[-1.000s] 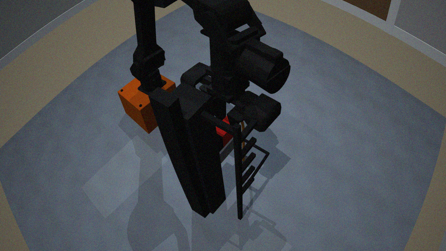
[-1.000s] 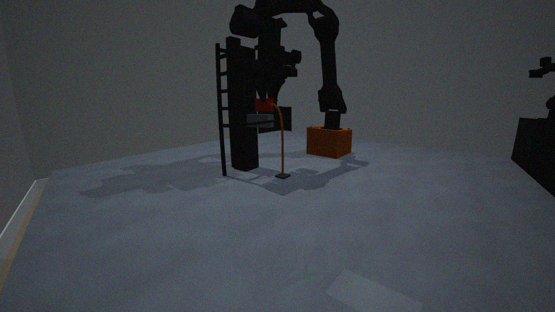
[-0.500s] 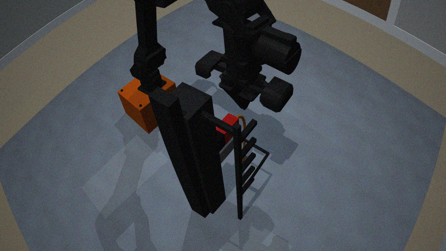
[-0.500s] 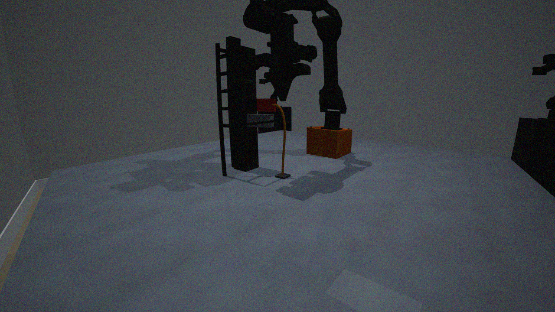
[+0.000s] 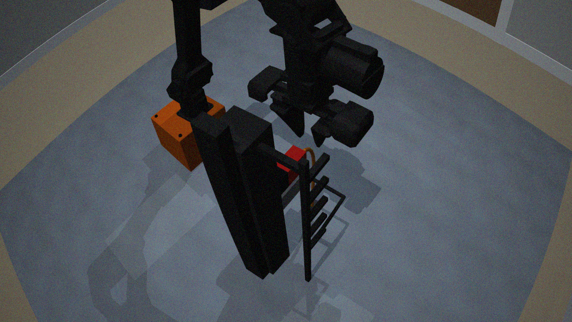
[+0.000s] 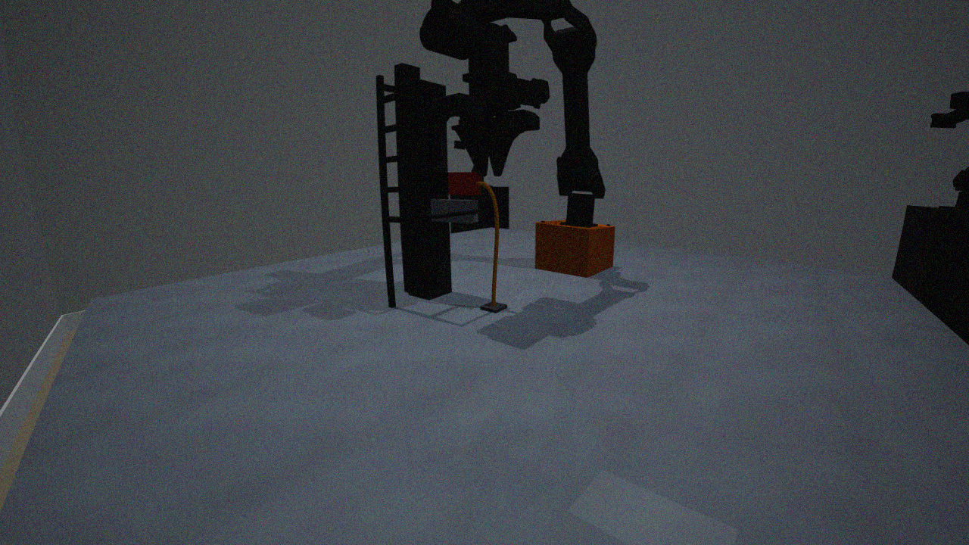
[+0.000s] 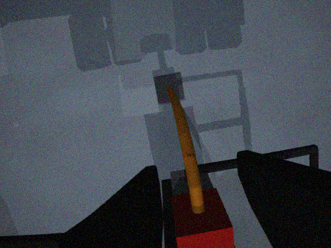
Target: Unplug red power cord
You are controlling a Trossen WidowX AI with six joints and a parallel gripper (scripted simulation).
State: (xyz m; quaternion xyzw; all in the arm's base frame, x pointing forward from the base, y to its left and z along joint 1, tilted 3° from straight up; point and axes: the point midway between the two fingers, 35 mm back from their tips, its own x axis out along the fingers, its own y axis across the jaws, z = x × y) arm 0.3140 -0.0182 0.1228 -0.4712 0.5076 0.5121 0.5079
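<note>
The red plug is 7 cm to the right of my gripper tip. From my gripper tip the other things lie so: foot (20 cm below); then black tower (17 cm to the right).
</note>
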